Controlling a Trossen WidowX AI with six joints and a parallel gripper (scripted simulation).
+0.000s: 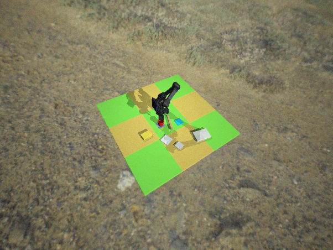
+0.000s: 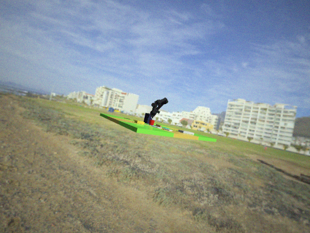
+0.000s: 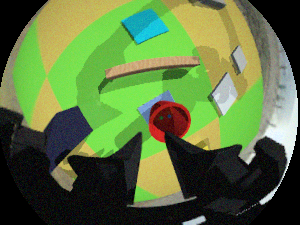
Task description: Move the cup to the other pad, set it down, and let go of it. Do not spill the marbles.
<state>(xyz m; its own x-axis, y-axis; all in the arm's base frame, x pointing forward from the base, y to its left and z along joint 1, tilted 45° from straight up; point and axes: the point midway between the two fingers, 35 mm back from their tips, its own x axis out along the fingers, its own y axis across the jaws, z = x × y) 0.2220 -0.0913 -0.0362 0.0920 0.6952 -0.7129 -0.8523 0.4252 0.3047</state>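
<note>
My gripper tip is 30 mm short of the red cup, 20 mm to the left of it and 60 mm above it. Round my gripper tip: wooden stick 70 mm ahead, 90 mm to the left, 90 mm below; cyan pad 110 mm ahead, 200 mm to the left, 110 mm below; yellow block 70 mm ahead, 240 mm to the right, 80 mm below.
</note>
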